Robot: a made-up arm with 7 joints.
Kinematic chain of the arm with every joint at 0, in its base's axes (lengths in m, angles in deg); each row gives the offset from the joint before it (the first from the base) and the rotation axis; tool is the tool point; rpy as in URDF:
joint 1: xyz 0 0 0 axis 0.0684 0.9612 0.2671
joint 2: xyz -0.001 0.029 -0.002 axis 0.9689 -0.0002 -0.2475
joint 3: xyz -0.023 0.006 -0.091 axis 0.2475 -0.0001 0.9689
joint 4: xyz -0.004 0 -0.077 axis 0.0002 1 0
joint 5: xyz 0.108 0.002 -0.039 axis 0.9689 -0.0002 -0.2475
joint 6: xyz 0.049 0 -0.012 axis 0.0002 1 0
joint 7: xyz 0.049 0 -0.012 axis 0.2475 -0.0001 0.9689
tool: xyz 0 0 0 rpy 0 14.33 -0.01
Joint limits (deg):
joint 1: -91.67..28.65
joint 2: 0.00..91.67
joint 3: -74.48..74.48
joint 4: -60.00..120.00
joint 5: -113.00..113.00
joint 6: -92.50..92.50
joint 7: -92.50..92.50
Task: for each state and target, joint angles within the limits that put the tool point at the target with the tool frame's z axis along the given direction. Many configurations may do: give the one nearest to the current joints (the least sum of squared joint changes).
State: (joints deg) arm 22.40 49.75 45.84 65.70 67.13 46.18 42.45
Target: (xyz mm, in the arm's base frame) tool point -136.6 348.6 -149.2 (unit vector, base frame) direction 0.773 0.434 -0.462
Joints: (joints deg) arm 25.98 42.45 62.33 57.02 50.75 29.32 42.45
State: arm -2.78 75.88 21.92 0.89 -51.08 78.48 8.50
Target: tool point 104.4 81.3 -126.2 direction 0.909 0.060 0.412
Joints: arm 21.97 39.10 14.30 -44.04 -82.31 66.39 8.50
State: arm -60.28 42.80 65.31 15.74 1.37 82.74 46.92
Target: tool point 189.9 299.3 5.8 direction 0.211 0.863 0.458
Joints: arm -77.25 47.77 70.46 30.87 43.81 92.50 46.91
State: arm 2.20 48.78 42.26 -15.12 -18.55 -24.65 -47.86
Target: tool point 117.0 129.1 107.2 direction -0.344 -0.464 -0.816
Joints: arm -10.65 68.08 59.18 -28.64 25.09 -51.10 -47.86
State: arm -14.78 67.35 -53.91 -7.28 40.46 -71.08 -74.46
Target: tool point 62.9 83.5 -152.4 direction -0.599 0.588 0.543
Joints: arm -11.45 85.69 -49.00 -33.71 71.20 -81.64 -74.47
